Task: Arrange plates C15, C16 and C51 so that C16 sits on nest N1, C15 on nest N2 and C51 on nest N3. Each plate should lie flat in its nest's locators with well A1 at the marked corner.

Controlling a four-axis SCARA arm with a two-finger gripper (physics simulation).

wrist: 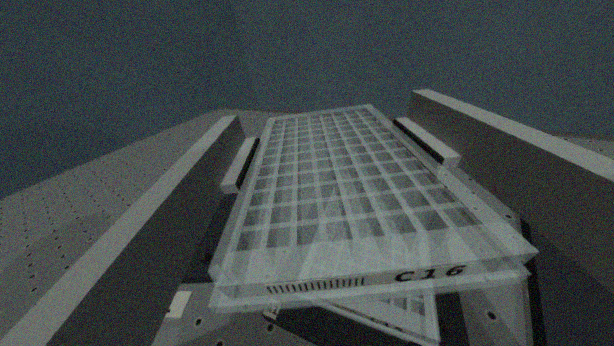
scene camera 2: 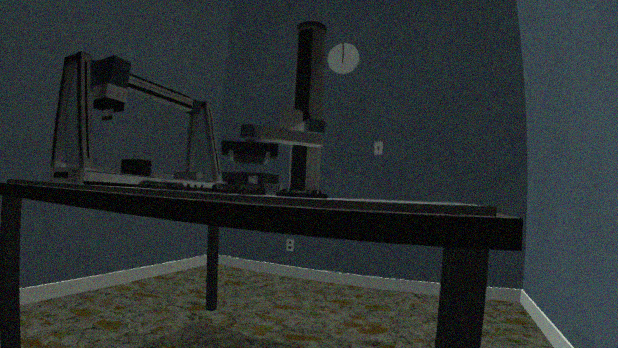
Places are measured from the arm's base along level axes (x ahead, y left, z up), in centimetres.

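Pixels of known places: gripper, fingertip midpoint: (wrist: 324,119) (scene camera 2: 249,154).
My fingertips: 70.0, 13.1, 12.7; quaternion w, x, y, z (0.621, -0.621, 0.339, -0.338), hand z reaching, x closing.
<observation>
For each thing: its middle in the pictures, then the offset to it from my fingertips, as dx, dy, dz. "pt": a spot on its surface instead. Level surfaces: height alone.
- Plate C16, body centre: (wrist: 330,159) (scene camera 2: 249,159) -1.9, -1.2, -1.4
- clear plate, body centre: (wrist: 369,230) (scene camera 2: 236,187) +0.4, -3.3, -9.6
- perforated deck, surface height: dz -11.4
- hanging head, surface spot: (scene camera 2: 111,75) pt +7.6, -59.8, +29.4
- dark box, surface spot: (scene camera 2: 136,166) pt -13.5, -65.8, -2.7
- low dark unit, surface spot: (scene camera 2: 267,181) pt -78.2, -38.3, -4.3
Plate C16 (wrist: 330,200), clear with a grid of wells and its label on the near end, lies between the finger pads in the wrist view. My gripper (scene camera 2: 251,157) (wrist: 324,119) is shut on it and holds it above the deck; in the scene view the gripper is dark and hangs just left of the arm's column. Another clear plate (wrist: 412,315) shows partly below C16, turned at an angle to it; its name cannot be read. The nest labels and the marked corners cannot be made out in either view, and the plates are too dark to tell apart in the scene view.
The perforated deck (wrist: 90,200) spreads below. A gantry frame (scene camera 2: 85,125) with a hanging head (scene camera 2: 111,75) stands at the left of the table (scene camera 2: 350,221). A dark box (scene camera 2: 136,166) stands under it. A low dark unit (scene camera 2: 267,181) sits below my gripper, beside the column (scene camera 2: 312,75).
</observation>
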